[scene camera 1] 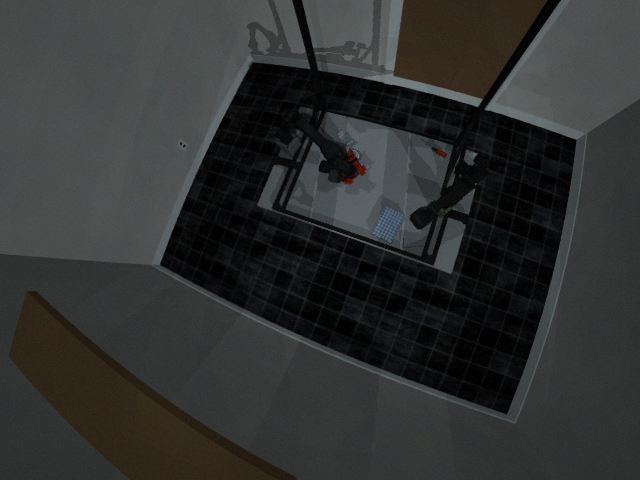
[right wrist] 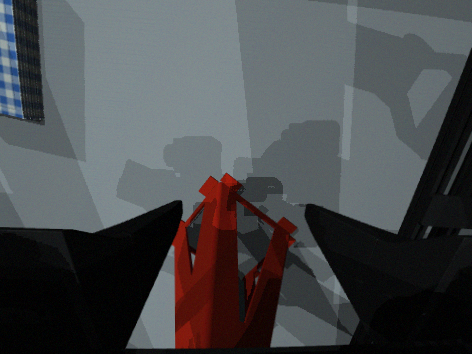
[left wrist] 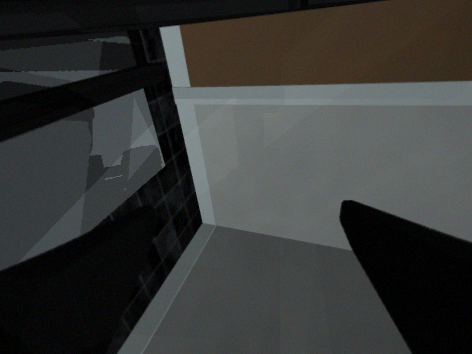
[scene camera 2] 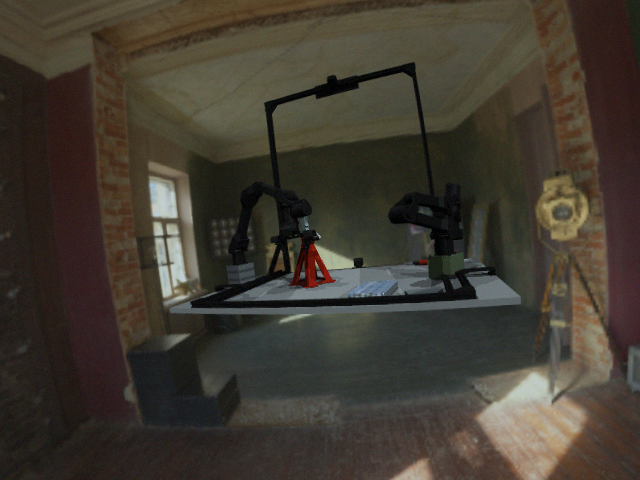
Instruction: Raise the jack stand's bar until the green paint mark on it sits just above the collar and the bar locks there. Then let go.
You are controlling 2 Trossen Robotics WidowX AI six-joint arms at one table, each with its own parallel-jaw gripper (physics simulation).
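Frame: origin at the left arm's base, x ahead, y left, z up, level; millimetres.
Seen in the pictures: left gripper, fingertip midpoint: (left wrist: 247,212); right gripper, fingertip midpoint: (right wrist: 245,208) (scene camera 2: 296,257); left arm's base, origin of the base link: (scene camera 2: 445,254); right arm's base, origin of the base link: (scene camera 1: 286,139) (scene camera 2: 239,264).
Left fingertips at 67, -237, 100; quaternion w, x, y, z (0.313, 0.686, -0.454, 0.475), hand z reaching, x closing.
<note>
Offsets run from my left fingertips to a thing's top centre, as dx, dy, dz. "spot": to the spot under its first point.
The red jack stand (scene camera 1: 360,168) (scene camera 2: 311,266) (right wrist: 225,260) stands upright on the table, left of the middle in both scene views. Its pale grey bar @[+445, +514, +158] (scene camera 2: 305,223) rises above the red legs in scene camera 2. The green mark and its height against the collar cannot be made out. My right gripper (scene camera 2: 298,237) (right wrist: 245,208) is open at the stand's top, with the red stand showing between its spread fingers in the right wrist view; it grips nothing. My left gripper (left wrist: 247,212) is open and empty, away from the stand, on the folded left arm.
A blue-and-white checked cloth @[+27, +543, -162] (scene camera 1: 387,223) (scene camera 2: 373,289) (right wrist: 7,65) lies right of the stand near the front edge. A red-handled tool @[+221, +30, -160] (scene camera 1: 439,152) (scene camera 2: 422,261) lies at the back right. A black frame rail @[spot: +86, +722, -166] (scene camera 1: 356,233) (scene camera 2: 330,301) borders the table.
</note>
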